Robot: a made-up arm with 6 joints. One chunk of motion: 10 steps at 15 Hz.
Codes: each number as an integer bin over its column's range. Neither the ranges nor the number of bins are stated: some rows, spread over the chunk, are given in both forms.
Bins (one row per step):
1: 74 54 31 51 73 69
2: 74 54 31 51 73 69
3: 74 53 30 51 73 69
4: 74 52 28 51 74 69
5: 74 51 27 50 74 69
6: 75 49 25 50 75 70
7: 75 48 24 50 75 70
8: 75 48 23 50 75 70
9: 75 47 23 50 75 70
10: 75 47 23 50 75 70
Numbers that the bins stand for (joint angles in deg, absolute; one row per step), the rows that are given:
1: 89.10 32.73 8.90 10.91 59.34 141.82
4: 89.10 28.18 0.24 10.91 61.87 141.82
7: 92.73 19.09 -11.29 3.64 64.39 149.10
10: 92.73 16.82 -14.18 3.64 64.39 149.10
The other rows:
2: 89.10 32.73 8.90 10.91 59.34 141.82
3: 89.10 30.45 6.01 10.91 59.34 141.82
5: 89.10 25.91 -2.64 3.64 61.87 141.82
6: 92.73 21.36 -8.41 3.64 64.39 149.10
8: 92.73 19.09 -14.18 3.64 64.39 149.10
9: 92.73 16.82 -14.18 3.64 64.39 149.10

